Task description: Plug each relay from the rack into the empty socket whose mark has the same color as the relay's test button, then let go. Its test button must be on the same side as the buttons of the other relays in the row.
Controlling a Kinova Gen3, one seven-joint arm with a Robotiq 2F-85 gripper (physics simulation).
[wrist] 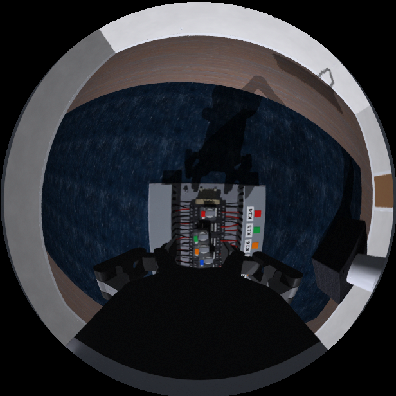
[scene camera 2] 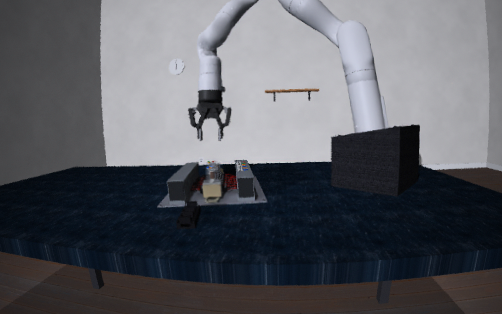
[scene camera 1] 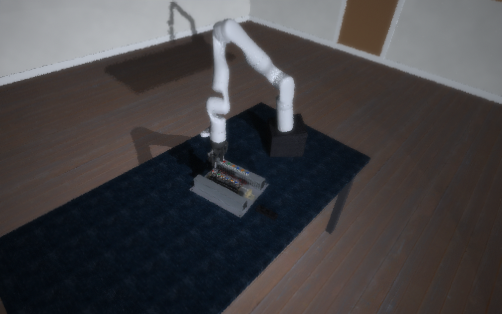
Labels:
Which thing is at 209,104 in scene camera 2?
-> The gripper.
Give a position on a grey base plate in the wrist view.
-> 227,193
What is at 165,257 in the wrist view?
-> The gripper.

